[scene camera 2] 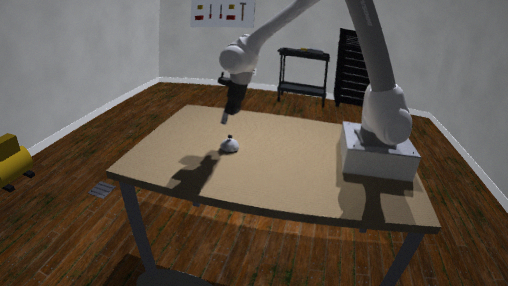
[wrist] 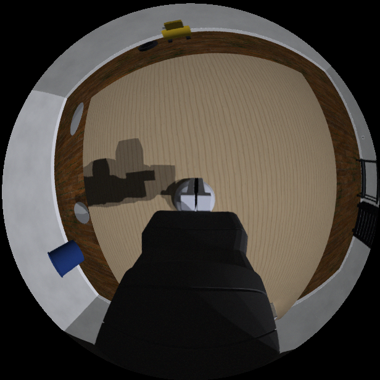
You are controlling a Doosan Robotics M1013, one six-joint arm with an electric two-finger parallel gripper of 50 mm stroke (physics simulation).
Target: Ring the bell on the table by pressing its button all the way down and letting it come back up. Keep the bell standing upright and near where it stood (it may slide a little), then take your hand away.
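Places are measured from the arm's base along level axes (x back, y left, z down), in centimetres.
Pixels of known places: gripper, fingertip midpoint: (scene camera 2: 223, 123); arm's base, link origin: (scene camera 2: 374, 139).
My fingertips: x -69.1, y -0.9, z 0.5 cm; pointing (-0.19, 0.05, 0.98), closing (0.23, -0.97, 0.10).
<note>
Ahead of a thing's pixels: the offset from my fingertips to its top centre. Level surfaces: height alone.
The bell {dx +3.4, dy +2.2, dz +4.2 cm} (scene camera 2: 229, 145) (wrist: 178, 199), a silver-white dome, stands upright on the tan table {dz +10.8 cm} (scene camera 2: 290, 170) (wrist: 225, 100). Its dark button {dx +3.4, dy +2.2, dz +4.2 cm} (scene camera 2: 230, 136) stands up on top in the scene view; in the wrist view the fingers hide it. My gripper (scene camera 2: 224, 120) (wrist: 196, 185) is shut with nothing between the fingers. In the scene view the fingertips are above the bell, apart from it. In the wrist view they overlap the middle of the dome.
The arm's white base block (scene camera 2: 377, 162) stands at the table's right end. Shadows of the arm fall beside the bell. Beyond the table are a black cart (scene camera 2: 303, 91), a yellow machine (scene camera 2: 12, 165) (wrist: 176, 32) and a blue bin (wrist: 67, 258).
</note>
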